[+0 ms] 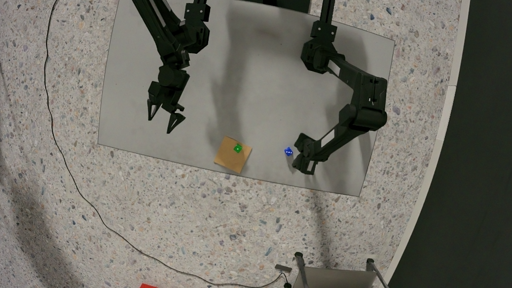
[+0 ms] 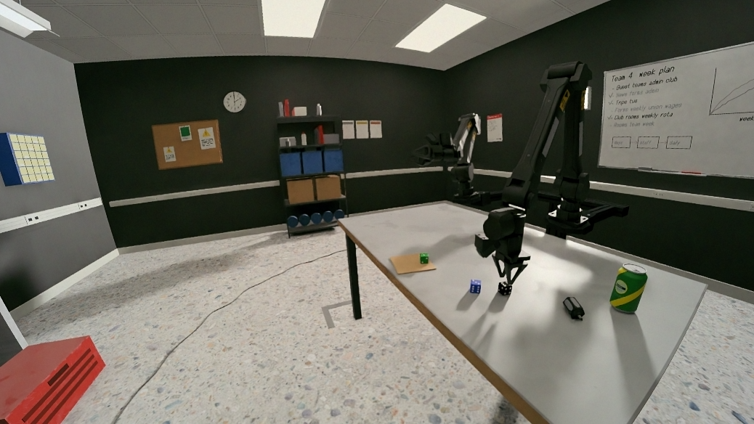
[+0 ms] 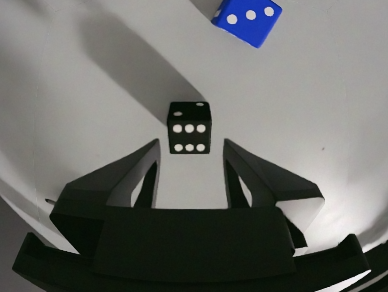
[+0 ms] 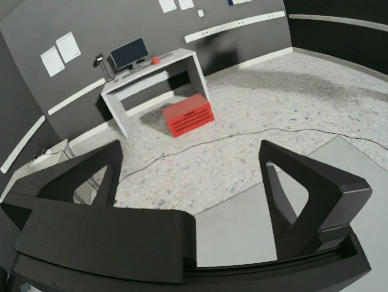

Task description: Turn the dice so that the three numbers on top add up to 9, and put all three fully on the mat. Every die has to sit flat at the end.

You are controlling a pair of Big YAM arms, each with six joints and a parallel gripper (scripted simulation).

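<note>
The black die is 30 mm below my left hand. From my left hand the other things lie so: blue die 70 mm ahead, 60 mm to the right, 30 mm below; then brown square mat 320 mm to the right, 130 mm ahead, 50 mm below; then green die 300 mm to the right, 90 mm ahead, 30 mm below.
</note>
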